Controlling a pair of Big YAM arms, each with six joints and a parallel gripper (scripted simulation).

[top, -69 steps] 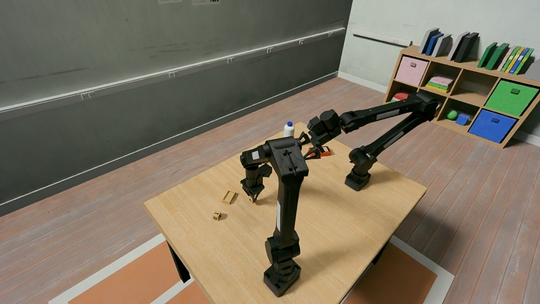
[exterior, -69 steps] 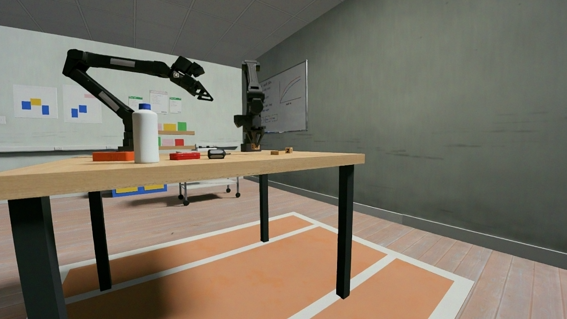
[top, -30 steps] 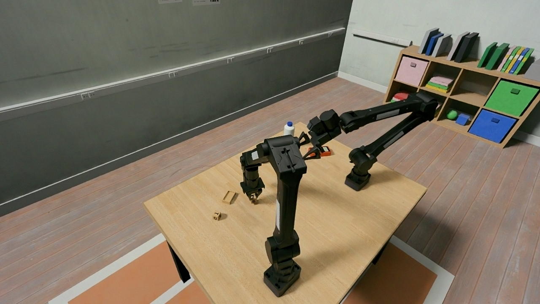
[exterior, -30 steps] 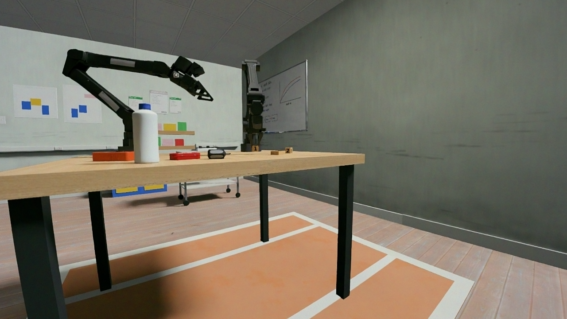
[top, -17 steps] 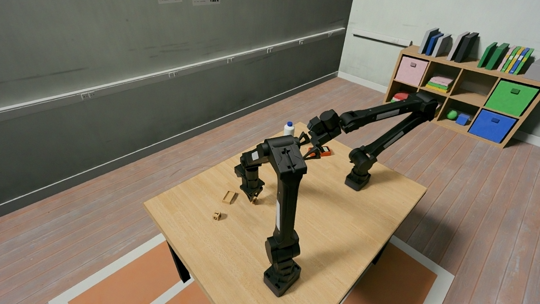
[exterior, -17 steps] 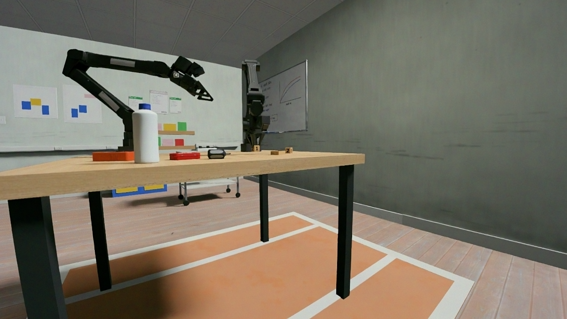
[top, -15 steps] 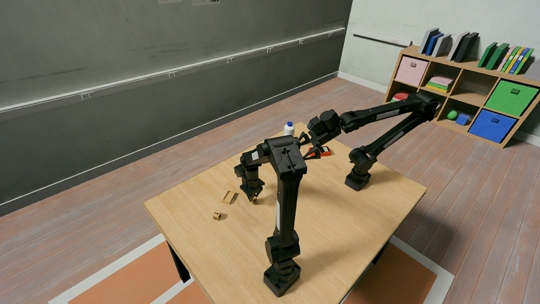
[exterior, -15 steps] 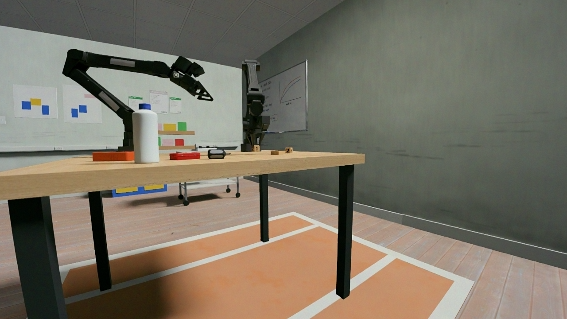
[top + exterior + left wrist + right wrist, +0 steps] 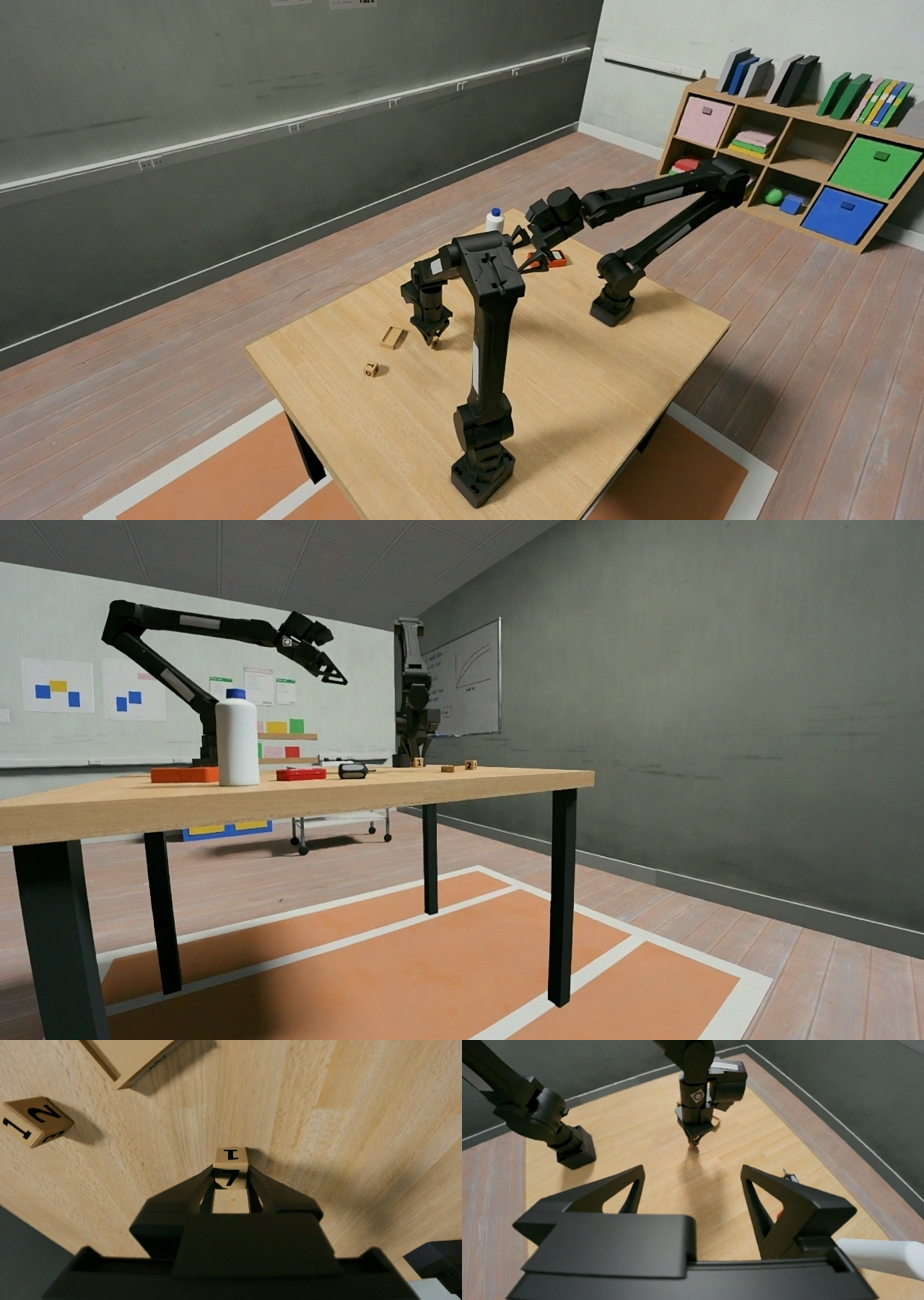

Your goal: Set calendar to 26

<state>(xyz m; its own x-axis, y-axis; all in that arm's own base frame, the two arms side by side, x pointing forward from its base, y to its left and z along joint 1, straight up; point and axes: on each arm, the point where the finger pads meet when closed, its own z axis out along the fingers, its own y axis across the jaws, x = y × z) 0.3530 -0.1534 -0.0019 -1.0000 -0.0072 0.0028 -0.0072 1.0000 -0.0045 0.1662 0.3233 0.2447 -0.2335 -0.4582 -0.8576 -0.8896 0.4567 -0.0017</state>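
The wooden tray is 11 cm ahead of my left hand, 5 cm to the left of it and 3 cm below it. From my left hand the other things lie so: black device 16 cm ahead, 27 cm to the right, 2 cm below; white bottle 15 cm ahead, 50 cm to the right, 4 cm above.
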